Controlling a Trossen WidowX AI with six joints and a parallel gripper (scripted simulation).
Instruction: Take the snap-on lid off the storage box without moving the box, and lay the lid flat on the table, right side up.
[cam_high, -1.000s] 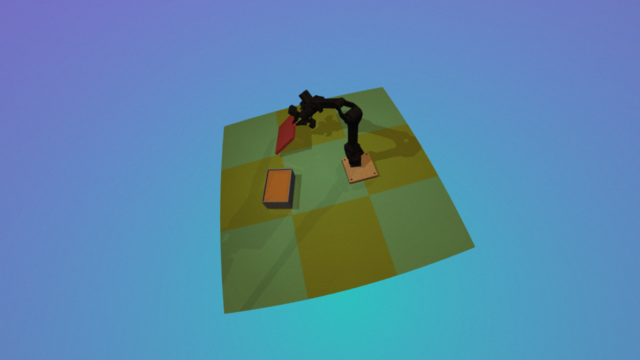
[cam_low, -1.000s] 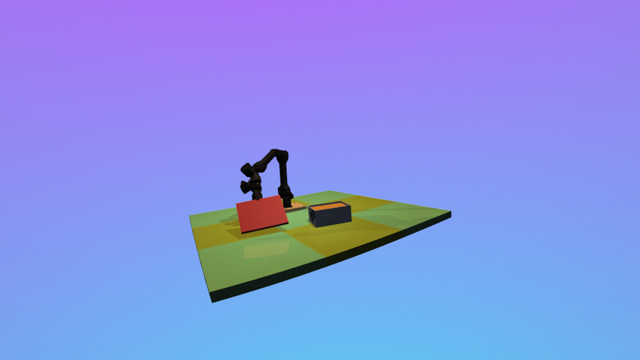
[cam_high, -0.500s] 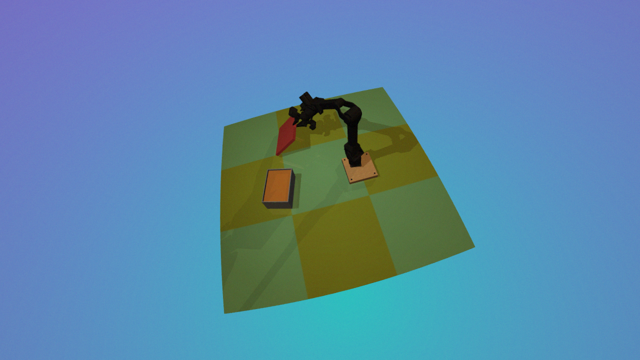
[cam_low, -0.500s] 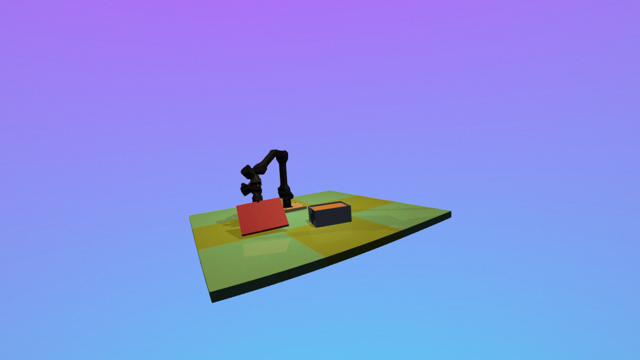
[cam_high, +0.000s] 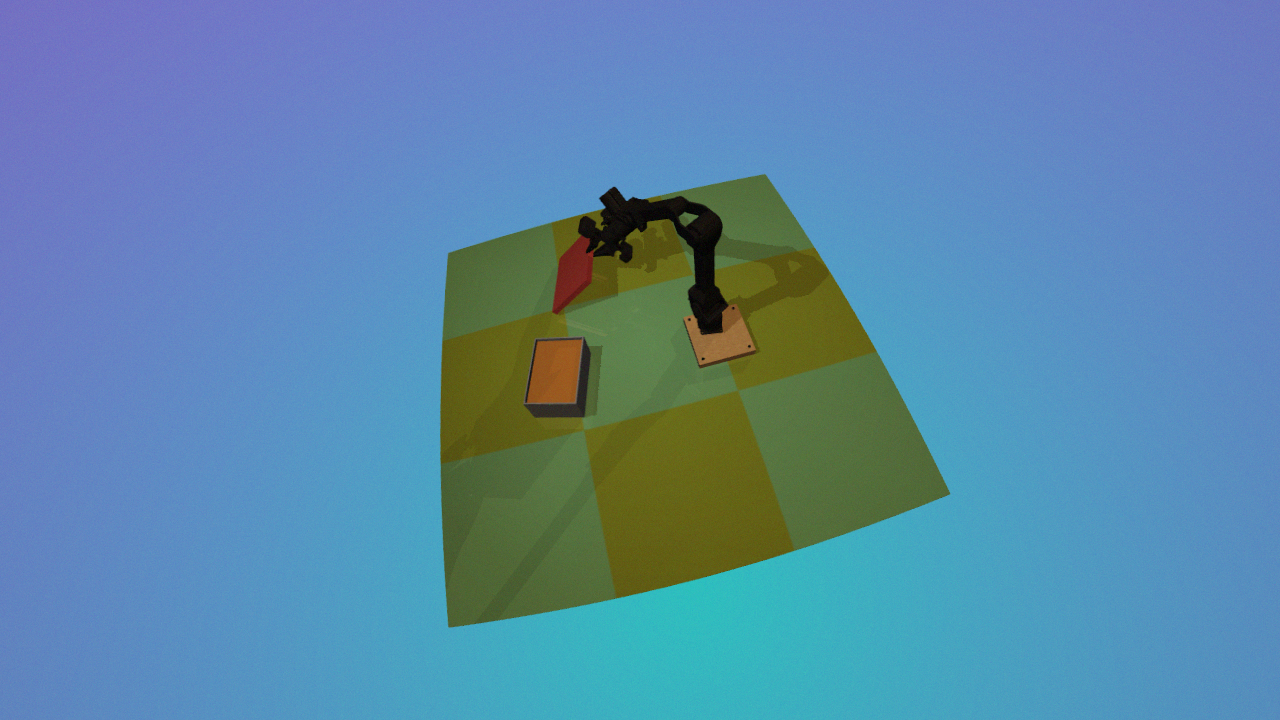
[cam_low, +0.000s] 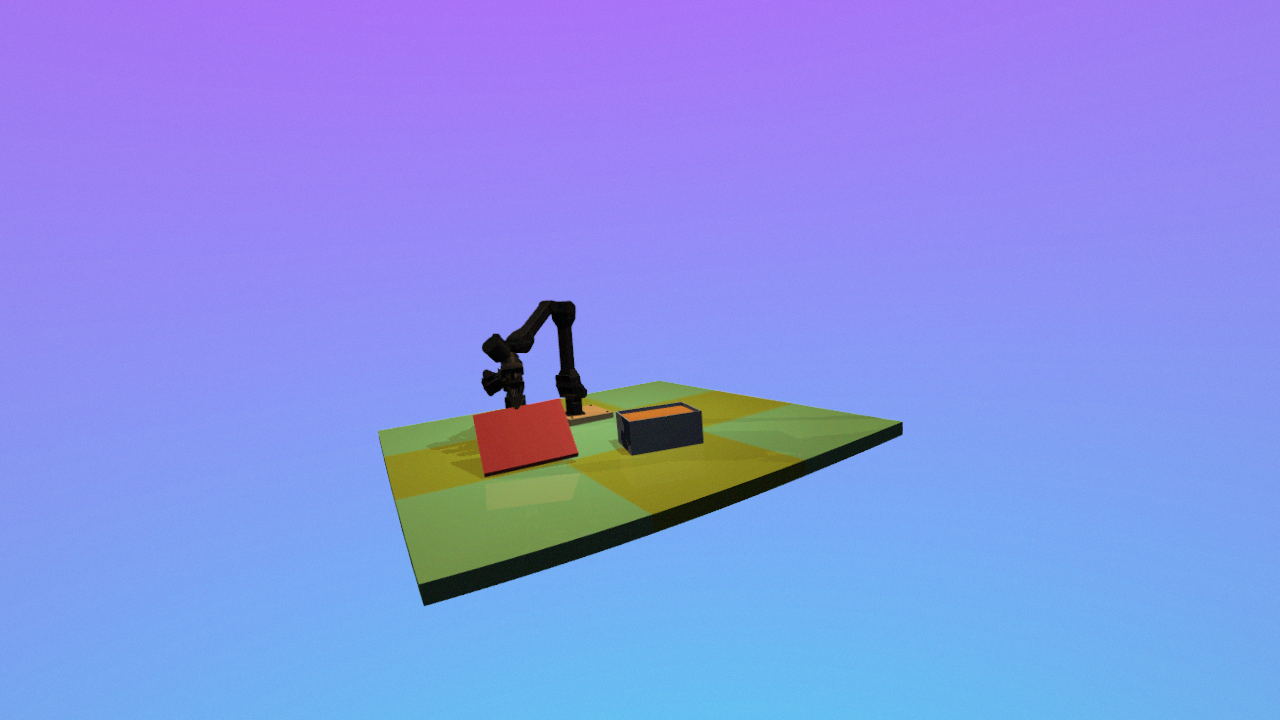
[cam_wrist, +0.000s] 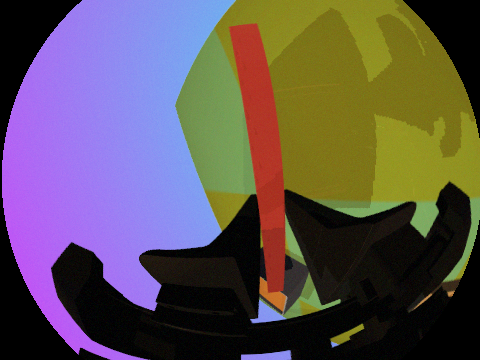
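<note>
My gripper tip is 6 cm short of the red lid and 5 cm above it. Also, from my gripper tip: storage box: 37 cm to the left, 10 cm ahead, 8 cm below.
</note>
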